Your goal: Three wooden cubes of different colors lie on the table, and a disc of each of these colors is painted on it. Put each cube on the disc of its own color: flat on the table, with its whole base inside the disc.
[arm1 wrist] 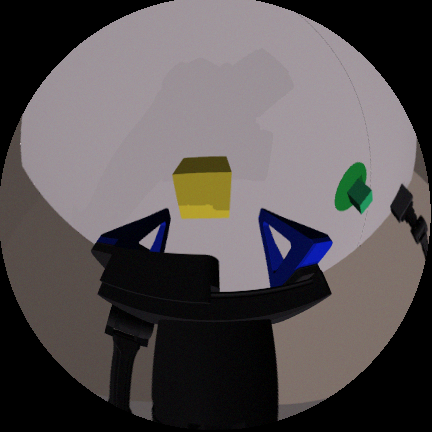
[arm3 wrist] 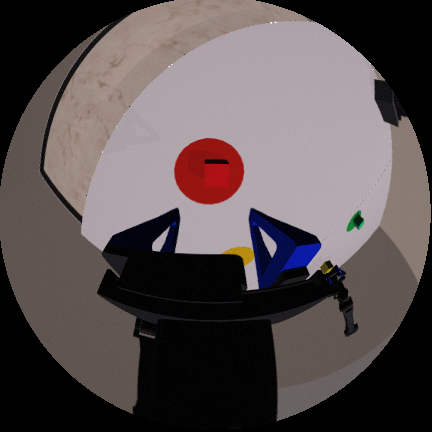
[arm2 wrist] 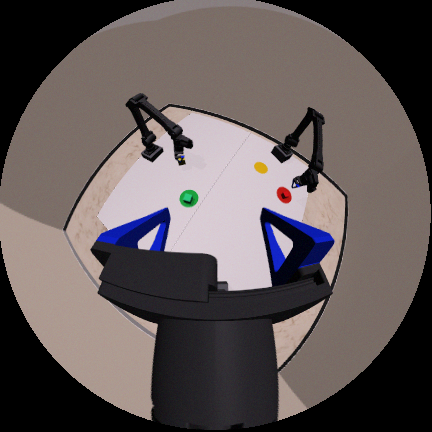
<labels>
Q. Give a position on a green disc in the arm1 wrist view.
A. At 357, 170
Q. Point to a yellow cube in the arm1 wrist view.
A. At 202, 184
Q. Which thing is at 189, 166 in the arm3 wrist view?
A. A red disc.
</labels>
